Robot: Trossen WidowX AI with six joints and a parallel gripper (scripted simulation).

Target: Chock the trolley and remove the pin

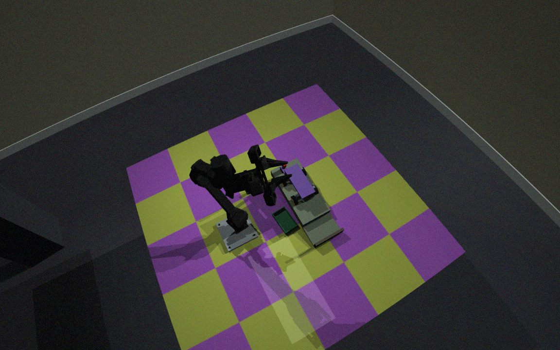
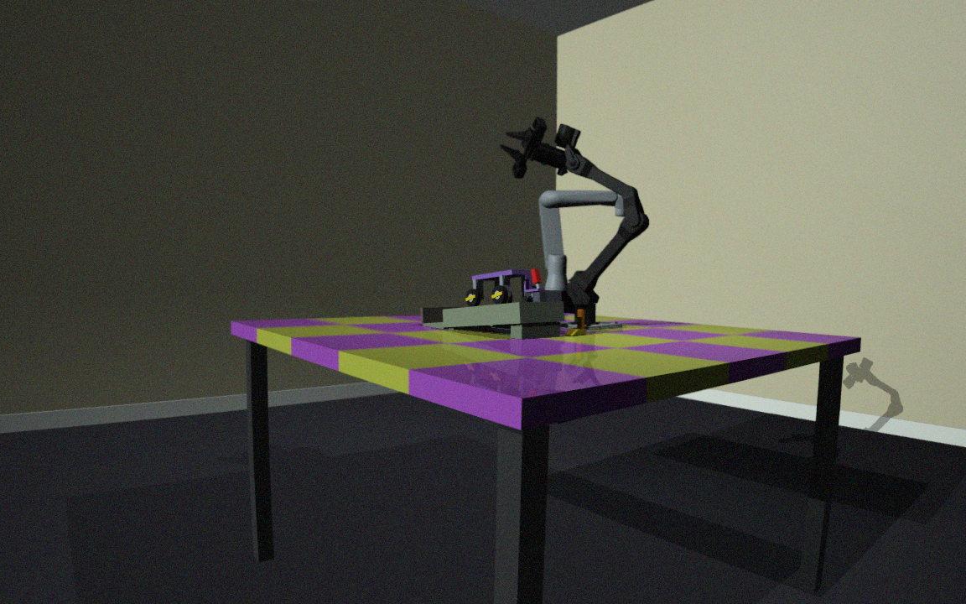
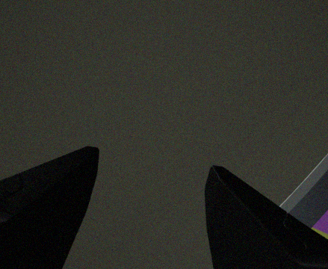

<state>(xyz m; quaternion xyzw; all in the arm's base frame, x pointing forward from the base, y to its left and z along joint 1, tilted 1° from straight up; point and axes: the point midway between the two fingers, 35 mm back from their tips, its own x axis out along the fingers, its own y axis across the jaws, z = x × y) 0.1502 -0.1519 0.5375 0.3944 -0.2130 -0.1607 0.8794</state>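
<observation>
The yellow chock lies 530 mm below my gripper tip, 290 mm to the left of it and 20 mm ahead of it. From my gripper tip the other things lie so: red-headed stop pin: 420 mm below, 250 mm to the left, 130 mm ahead; then raised lip: 520 mm below, 130 mm to the right, 110 mm ahead; then purple trolley: 440 mm below, 140 mm to the left, 140 mm ahead.
</observation>
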